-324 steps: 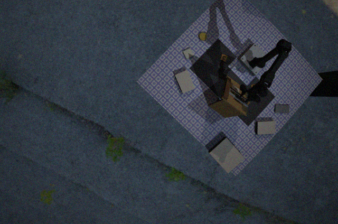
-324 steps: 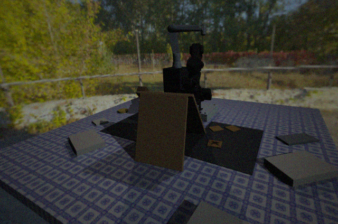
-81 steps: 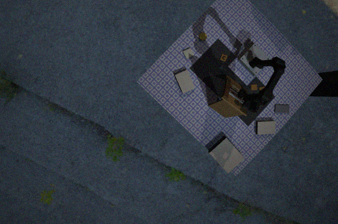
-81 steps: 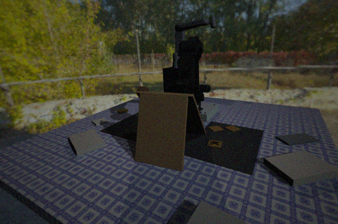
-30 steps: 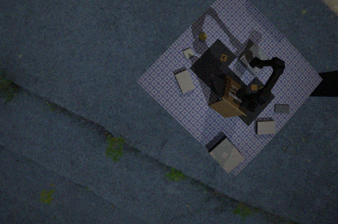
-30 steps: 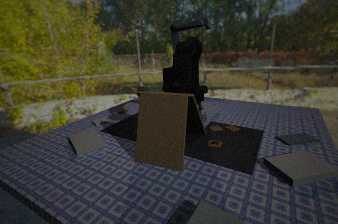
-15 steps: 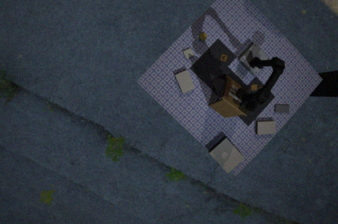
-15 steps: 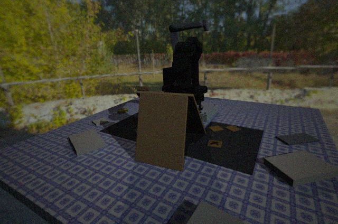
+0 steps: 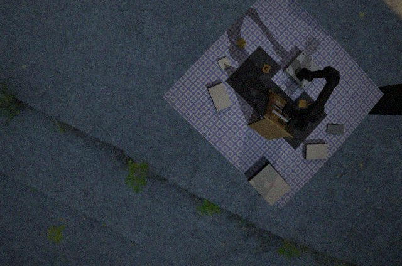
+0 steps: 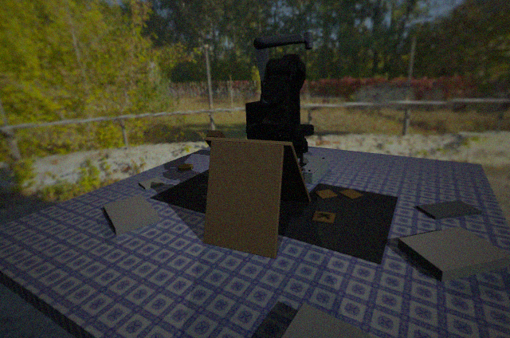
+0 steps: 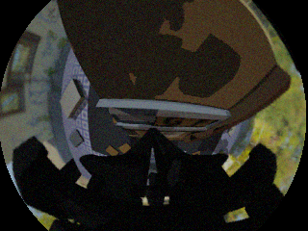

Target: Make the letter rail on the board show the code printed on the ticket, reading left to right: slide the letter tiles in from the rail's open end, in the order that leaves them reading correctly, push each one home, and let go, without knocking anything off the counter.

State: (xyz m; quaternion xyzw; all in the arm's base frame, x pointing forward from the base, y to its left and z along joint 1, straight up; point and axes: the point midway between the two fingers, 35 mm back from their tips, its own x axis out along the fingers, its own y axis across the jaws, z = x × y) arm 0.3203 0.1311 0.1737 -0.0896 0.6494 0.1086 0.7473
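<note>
Right now the letter tile marked g is 30 mm to the right of my gripper tip, 20 mm ahead of it and 10 mm below it. Round my gripper tip: brown letter board 90 mm below, 40 mm ahead, 30 mm to the right; letter tile marked f 80 mm to the right, 40 mm ahead, 10 mm below; dark mat 180 mm below, 120 mm behind, 110 mm to the right.
</note>
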